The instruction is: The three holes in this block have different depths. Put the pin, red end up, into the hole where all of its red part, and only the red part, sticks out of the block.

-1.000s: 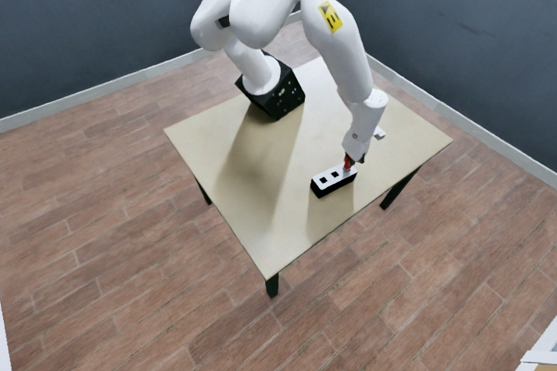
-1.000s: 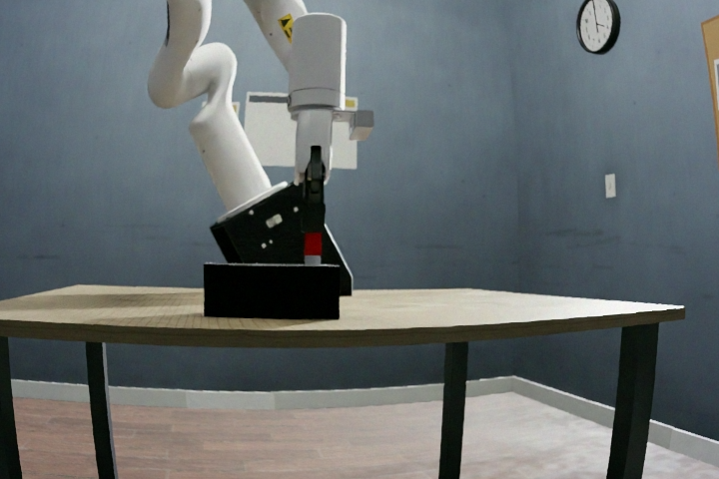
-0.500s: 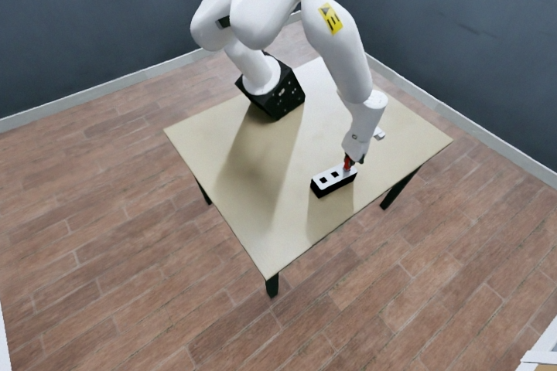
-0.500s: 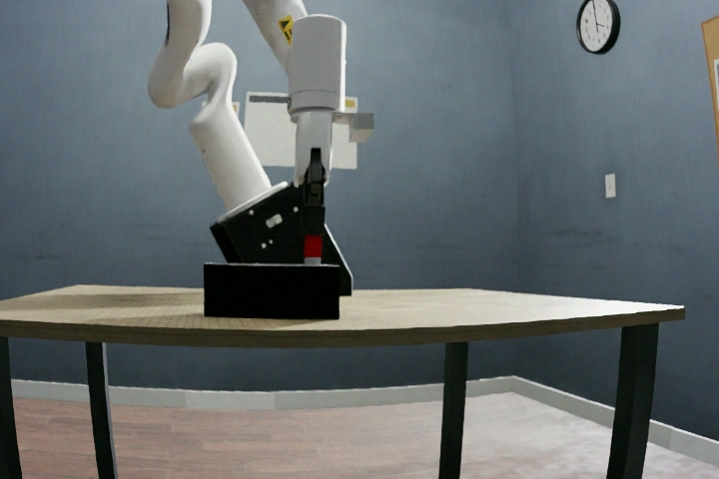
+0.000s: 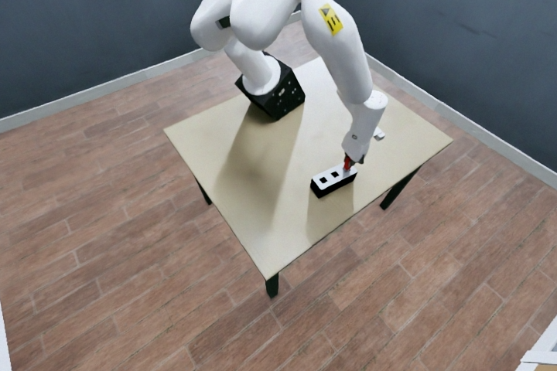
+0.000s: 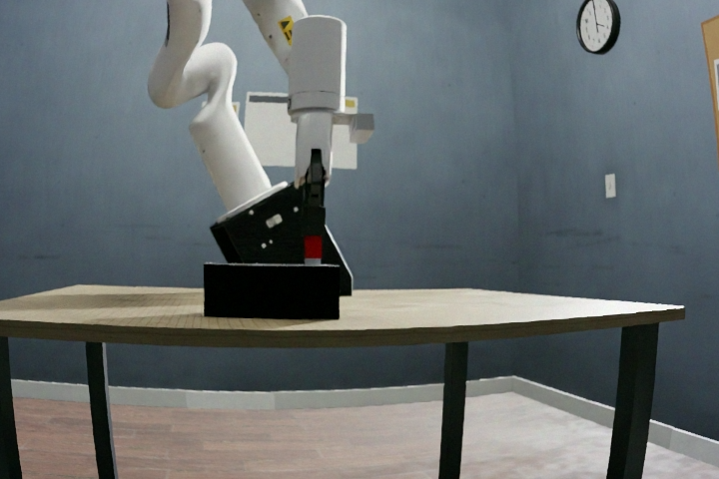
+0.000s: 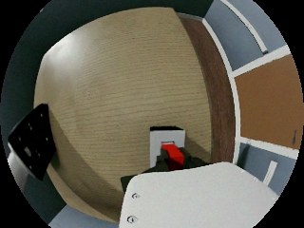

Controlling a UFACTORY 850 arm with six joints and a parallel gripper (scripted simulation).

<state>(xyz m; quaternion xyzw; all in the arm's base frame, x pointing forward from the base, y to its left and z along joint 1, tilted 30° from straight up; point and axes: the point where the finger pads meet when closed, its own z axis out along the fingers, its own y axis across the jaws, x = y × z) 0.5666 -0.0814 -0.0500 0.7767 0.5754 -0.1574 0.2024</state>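
Right now my hand is 2 cm above the pin. Round my hand: black block 10 cm below, 6 cm to the right, 2 cm behind.
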